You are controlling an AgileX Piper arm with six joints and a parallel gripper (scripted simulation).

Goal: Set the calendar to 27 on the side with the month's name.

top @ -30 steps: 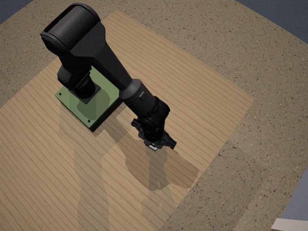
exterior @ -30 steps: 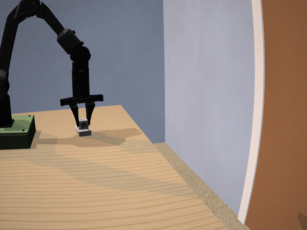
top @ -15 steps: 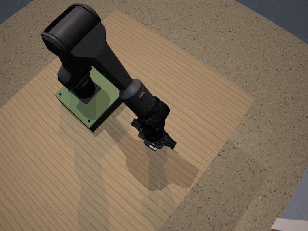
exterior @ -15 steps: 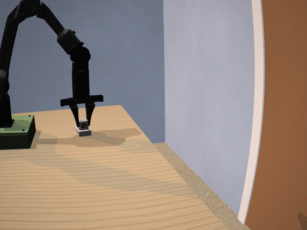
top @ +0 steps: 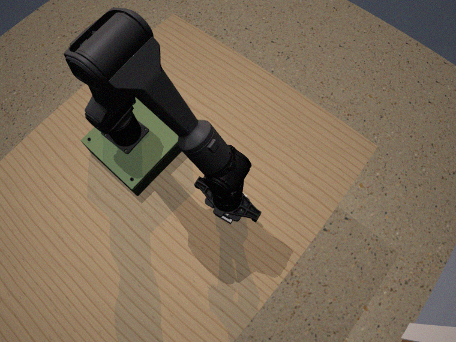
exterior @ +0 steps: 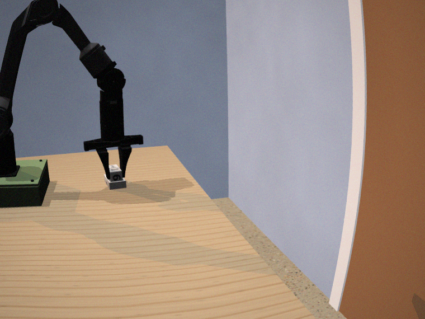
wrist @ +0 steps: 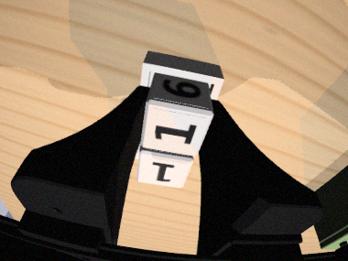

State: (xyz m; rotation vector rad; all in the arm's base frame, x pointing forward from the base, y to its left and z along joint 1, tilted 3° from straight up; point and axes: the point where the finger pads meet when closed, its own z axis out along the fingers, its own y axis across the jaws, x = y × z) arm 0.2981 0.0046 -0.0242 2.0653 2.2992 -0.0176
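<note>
Now: hand 20 mm to the right of the white tray and 20 mm above it.
</note>
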